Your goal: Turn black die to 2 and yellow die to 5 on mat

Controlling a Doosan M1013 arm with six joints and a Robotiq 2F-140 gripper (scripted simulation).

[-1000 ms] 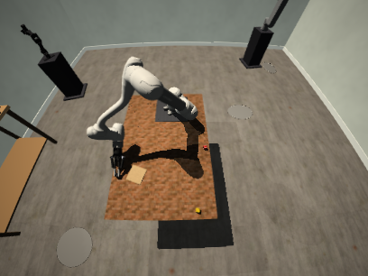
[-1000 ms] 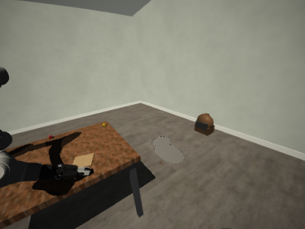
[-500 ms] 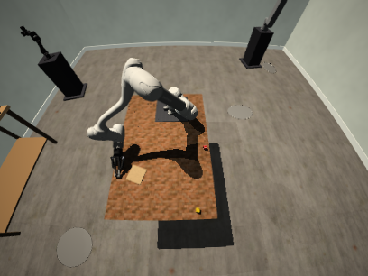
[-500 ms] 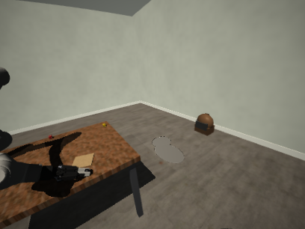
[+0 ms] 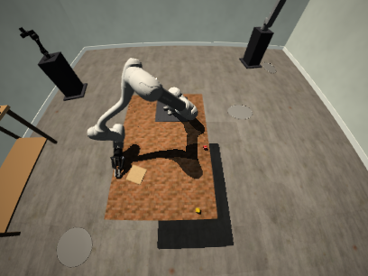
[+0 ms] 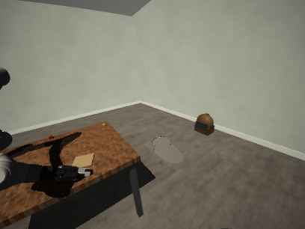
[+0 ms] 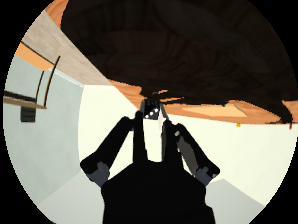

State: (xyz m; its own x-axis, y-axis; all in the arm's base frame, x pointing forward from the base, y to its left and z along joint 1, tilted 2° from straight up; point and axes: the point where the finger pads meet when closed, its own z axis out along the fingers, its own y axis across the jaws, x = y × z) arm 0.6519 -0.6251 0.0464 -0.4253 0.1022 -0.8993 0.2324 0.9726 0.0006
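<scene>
Right now the black die is 2 cm ahead of my hand and 1 cm below it. Round my hand: yellow die 42 cm ahead, 62 cm to the left, 1 cm below; tan mat 4 cm ahead, 16 cm to the left, 3 cm below; red die 10 cm behind, 83 cm to the left, 1 cm below.
</scene>
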